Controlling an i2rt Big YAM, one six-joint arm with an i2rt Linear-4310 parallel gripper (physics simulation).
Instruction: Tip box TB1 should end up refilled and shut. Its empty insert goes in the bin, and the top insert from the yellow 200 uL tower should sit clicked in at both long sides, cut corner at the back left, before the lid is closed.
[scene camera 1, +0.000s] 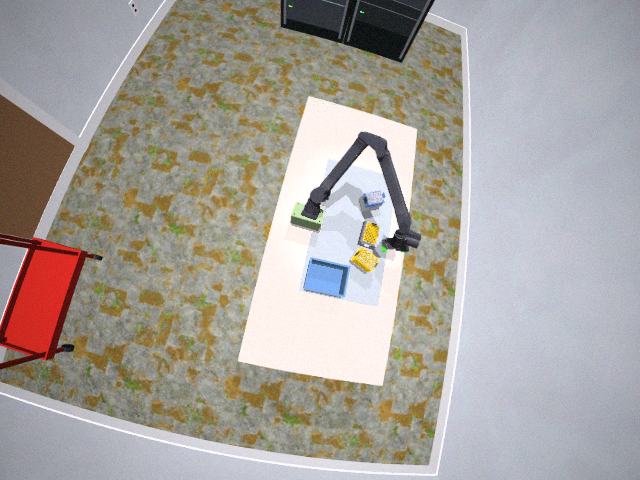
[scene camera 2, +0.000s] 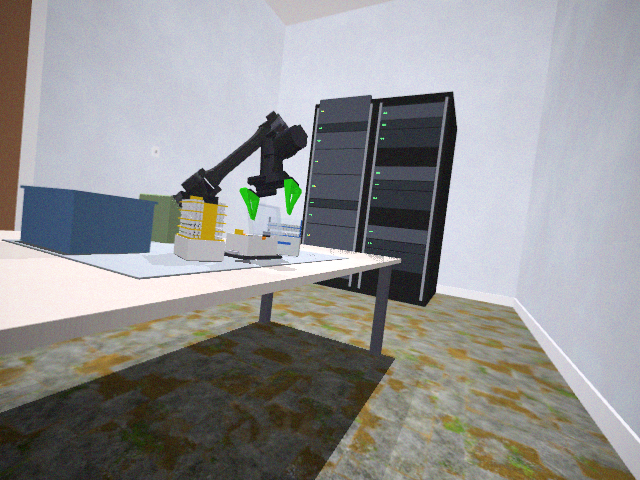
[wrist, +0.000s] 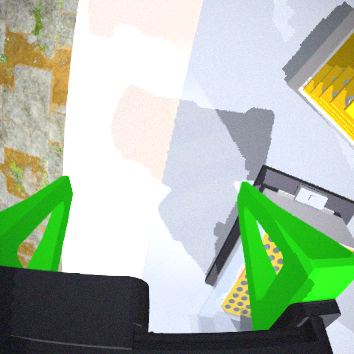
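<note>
Tip box TB1 (scene camera 1: 362, 239) (scene camera 2: 251, 245) (wrist: 322, 220) is a grey-white box in a dark base frame. Its clear lid (scene camera 2: 262, 225) stands open. A yellow insert (scene camera 1: 371, 232) (wrist: 237, 300) with rows of dark holes shows at the box; its seating and cut corner cannot be made out. The yellow 200 uL tower (scene camera 1: 364, 259) (scene camera 2: 208, 221) (wrist: 336, 82) stands beside it, with stacked inserts on a pale base. My gripper (scene camera 1: 393, 250) (scene camera 2: 271, 215) (wrist: 154, 186) is open and empty, above and to the outer side of TB1. In the wrist view its right finger hides part of the box.
The blue bin (scene camera 1: 326, 279) (scene camera 2: 87, 222) stands at the far end of the mat (scene camera 1: 361, 296) (scene camera 2: 139, 270). A blue-marked rack (scene camera 1: 373, 198) (scene camera 2: 287, 242) stands past TB1. The arm is mounted at a green block (scene camera 1: 305, 221) (scene camera 2: 157, 217). The table edge runs beneath my gripper's outer side.
</note>
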